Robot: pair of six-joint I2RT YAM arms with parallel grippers.
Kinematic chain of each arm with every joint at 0, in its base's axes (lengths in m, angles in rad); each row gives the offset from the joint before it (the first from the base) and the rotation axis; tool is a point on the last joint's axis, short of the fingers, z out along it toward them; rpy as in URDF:
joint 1: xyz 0 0 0.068 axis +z
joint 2: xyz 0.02 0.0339 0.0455 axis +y
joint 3: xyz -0.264 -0.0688 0 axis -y
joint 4: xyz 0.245 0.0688 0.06 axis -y
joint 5: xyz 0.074 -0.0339 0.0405 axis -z
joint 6: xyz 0.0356 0 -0.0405 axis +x
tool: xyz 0 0 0 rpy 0 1.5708 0
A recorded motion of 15 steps. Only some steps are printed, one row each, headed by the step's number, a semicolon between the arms.
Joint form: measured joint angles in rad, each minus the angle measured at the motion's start. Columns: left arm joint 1, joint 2, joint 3, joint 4, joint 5, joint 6; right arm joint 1, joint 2, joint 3, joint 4, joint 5, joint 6.
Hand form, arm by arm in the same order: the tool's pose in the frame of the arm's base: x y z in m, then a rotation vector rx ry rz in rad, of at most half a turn. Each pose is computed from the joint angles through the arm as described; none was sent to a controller.
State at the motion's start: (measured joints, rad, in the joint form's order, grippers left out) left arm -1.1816 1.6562 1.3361 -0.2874 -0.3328 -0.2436; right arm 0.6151 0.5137 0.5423 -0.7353 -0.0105 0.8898
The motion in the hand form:
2: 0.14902 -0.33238 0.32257 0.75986 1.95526 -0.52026; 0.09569 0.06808 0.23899 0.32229 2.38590 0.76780
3: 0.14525 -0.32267 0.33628 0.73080 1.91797 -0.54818; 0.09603 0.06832 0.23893 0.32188 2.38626 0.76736
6: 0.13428 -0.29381 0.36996 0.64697 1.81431 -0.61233; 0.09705 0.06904 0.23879 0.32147 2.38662 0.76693
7: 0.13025 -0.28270 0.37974 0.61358 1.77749 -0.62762; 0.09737 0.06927 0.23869 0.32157 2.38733 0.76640
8: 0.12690 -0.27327 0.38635 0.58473 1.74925 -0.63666; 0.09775 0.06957 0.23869 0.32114 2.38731 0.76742
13: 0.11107 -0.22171 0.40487 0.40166 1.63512 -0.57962; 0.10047 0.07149 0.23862 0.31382 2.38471 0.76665
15: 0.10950 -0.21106 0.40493 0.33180 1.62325 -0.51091; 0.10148 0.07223 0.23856 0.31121 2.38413 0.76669
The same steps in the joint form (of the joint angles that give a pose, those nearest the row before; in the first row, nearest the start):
2: -0.0004 -0.0915 -0.0183 0.0164 -0.0080 0.0023; 0.0000 0.0042 0.0000 0.0042 -0.0004 -0.0012
3: -0.0004 -0.1400 -0.0298 0.0294 -0.0137 0.0042; 0.0000 0.0065 0.0000 0.0061 -0.0004 -0.0015
6: -0.0004 -0.2712 -0.0644 0.0690 -0.0374 0.0122; 0.0000 0.0130 0.0000 0.0122 -0.0004 -0.0019
7: -0.0004 -0.3181 -0.0816 0.0870 -0.0519 0.0164; 0.0000 0.0152 0.0000 0.0137 -0.0004 -0.0019
8: -0.0004 -0.3571 -0.0992 0.1026 -0.0664 0.0195; 0.0000 0.0176 0.0000 0.0164 -0.0012 -0.0019
13: -0.0008 -0.5570 -0.2121 0.1678 -0.2243 0.0519; 0.0000 0.0336 0.0000 0.0351 -0.0012 -0.0076
15: -0.0008 -0.5920 -0.2373 0.1758 -0.3124 0.0649; 0.0001 0.0397 0.0000 0.0419 -0.0015 -0.0095

